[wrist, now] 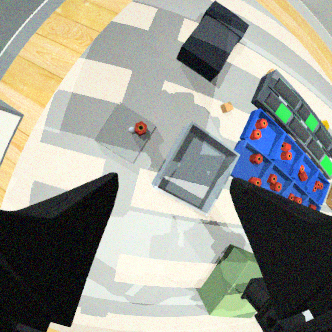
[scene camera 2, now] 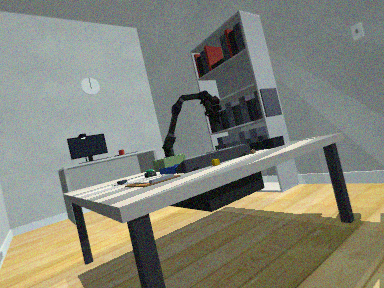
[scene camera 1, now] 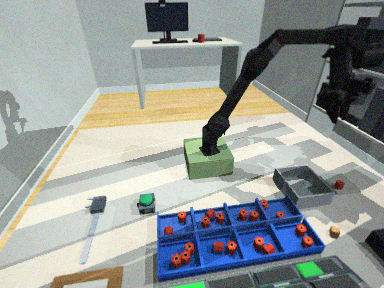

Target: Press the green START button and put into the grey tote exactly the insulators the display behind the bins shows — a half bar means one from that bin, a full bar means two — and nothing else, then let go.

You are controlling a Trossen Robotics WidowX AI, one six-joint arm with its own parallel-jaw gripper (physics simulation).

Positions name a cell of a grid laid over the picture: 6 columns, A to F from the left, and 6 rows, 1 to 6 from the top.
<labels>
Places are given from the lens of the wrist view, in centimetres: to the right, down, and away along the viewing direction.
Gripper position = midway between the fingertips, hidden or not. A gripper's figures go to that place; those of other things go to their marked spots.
my gripper (wrist: D4): 1, 1, 10
grey tote (wrist: D3): 7, 0, 36
</labels>
